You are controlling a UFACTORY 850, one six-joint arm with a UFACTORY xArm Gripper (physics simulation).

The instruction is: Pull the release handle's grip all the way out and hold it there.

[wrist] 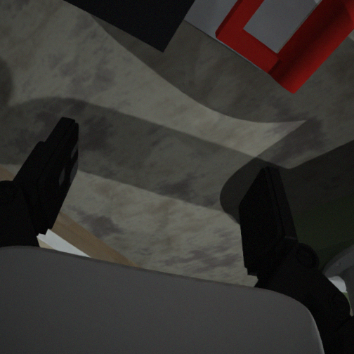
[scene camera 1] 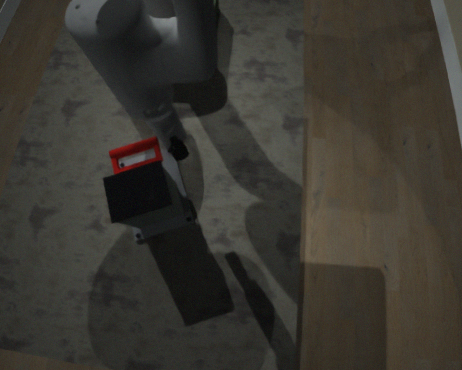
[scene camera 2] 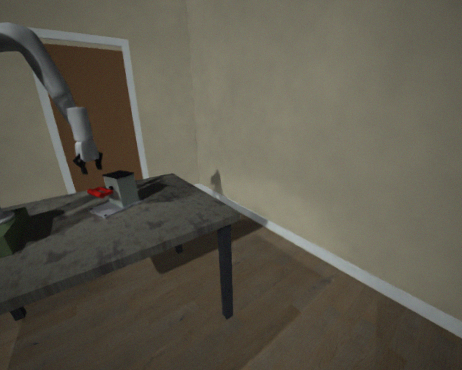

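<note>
The release handle's red grip (scene camera 1: 134, 146) (scene camera 2: 100, 191) (wrist: 320, 42) is a rectangular loop sticking out from the side of a grey box with a black top (scene camera 1: 137, 192) (scene camera 2: 125, 187) (wrist: 140, 20). The box stands on a light base plate (scene camera 1: 175, 177) (scene camera 2: 105, 210). My gripper (scene camera 1: 178, 148) (scene camera 2: 91, 171) (wrist: 166, 165) is open and empty. It hangs above the table, higher than the grip and beside it, not touching it. In the wrist view the grip is at the top right, beyond the fingers. Whether the grip is partly drawn out cannot be told.
The grey mottled table (scene camera 1: 50, 300) (scene camera 2: 165, 220) carries the box. A green block (scene camera 2: 12, 232) (wrist: 325, 215) under the arm's base is at the table's left in the second scene view. The table's edge shows at right in the first scene view, with wooden floor (scene camera 1: 345, 225) beyond. Dark shadows cross the table.
</note>
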